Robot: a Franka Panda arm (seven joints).
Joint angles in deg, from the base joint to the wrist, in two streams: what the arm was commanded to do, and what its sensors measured. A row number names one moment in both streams.
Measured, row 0:
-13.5, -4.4, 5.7, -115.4, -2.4, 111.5, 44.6
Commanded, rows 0 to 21:
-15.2, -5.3, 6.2, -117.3, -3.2, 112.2, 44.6
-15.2, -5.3, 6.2, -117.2, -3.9, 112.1, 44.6
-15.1, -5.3, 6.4, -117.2, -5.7, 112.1, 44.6
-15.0, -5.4, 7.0, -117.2, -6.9, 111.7, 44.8
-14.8, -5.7, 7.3, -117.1, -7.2, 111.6, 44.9
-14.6, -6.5, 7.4, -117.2, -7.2, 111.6, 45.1
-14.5, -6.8, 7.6, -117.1, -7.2, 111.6, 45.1
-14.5, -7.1, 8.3, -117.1, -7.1, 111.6, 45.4
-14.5, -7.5, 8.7, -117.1, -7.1, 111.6, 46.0
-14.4, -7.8, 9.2, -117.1, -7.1, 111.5, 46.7
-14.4, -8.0, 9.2, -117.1, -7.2, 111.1, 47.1
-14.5, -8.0, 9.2, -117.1, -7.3, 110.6, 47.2
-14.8, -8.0, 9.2, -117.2, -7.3, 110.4, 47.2
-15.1, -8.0, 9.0, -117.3, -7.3, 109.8, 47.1
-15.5, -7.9, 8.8, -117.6, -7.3, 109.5, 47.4
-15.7, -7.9, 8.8, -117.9, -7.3, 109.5, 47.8
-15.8, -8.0, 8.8, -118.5, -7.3, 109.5, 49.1
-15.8, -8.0, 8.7, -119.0, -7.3, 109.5, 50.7
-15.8, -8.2, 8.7, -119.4, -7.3, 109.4, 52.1
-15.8, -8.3, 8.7, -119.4, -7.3, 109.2, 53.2
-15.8, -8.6, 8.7, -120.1, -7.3, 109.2, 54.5
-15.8, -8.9, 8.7, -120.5, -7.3, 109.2, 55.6
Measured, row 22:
-15.6, -7.3, 8.3, -118.8, -6.5, 110.0, 51.6
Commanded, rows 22 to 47:
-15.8, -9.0, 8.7, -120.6, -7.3, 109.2, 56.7
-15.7, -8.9, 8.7, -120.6, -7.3, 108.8, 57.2
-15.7, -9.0, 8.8, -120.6, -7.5, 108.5, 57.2
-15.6, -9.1, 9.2, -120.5, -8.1, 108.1, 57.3
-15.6, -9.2, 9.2, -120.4, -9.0, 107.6, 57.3
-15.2, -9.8, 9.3, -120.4, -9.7, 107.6, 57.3
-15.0, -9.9, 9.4, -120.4, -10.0, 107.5, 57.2
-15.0, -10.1, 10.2, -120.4, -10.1, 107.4, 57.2
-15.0, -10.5, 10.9, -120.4, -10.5, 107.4, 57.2
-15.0, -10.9, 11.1, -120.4, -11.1, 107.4, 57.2
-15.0, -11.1, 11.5, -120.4, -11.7, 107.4, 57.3
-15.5, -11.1, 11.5, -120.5, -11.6, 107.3, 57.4
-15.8, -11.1, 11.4, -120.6, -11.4, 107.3, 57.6
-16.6, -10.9, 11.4, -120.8, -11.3, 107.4, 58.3
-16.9, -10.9, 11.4, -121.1, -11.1, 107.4, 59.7
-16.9, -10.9, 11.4, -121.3, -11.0, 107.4, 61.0
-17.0, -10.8, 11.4, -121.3, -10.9, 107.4, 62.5
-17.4, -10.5, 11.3, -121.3, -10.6, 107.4, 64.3
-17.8, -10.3, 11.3, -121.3, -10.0, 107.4, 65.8
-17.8, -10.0, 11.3, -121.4, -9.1, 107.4, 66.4
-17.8, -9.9, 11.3, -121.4, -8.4, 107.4, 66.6
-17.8, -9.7, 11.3, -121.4, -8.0, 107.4, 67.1
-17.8, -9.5, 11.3, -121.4, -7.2, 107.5, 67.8
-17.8, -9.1, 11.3, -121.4, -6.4, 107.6, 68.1
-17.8, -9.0, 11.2, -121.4, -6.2, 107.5, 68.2
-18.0, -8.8, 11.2, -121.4, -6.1, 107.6, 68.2
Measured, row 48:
-17.3, -9.3, 10.8, -121.5, -7.4, 108.0, 67.1
